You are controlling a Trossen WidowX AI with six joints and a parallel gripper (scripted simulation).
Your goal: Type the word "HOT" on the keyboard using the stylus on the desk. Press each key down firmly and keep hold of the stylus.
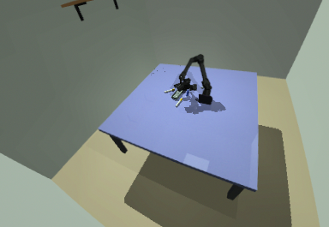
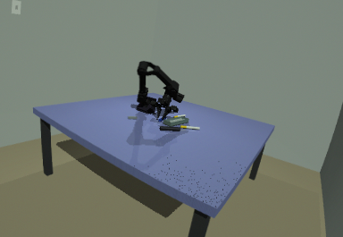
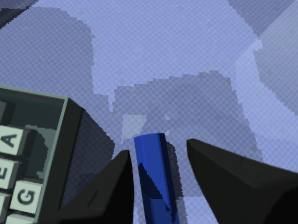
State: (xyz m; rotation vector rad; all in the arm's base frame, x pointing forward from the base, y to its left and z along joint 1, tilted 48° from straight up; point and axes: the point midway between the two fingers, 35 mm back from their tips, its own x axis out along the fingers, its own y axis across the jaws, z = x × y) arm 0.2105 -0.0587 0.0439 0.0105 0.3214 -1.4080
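The stylus is 7 cm to the left of my gripper tip, 1 cm below it and 1 cm behind it.
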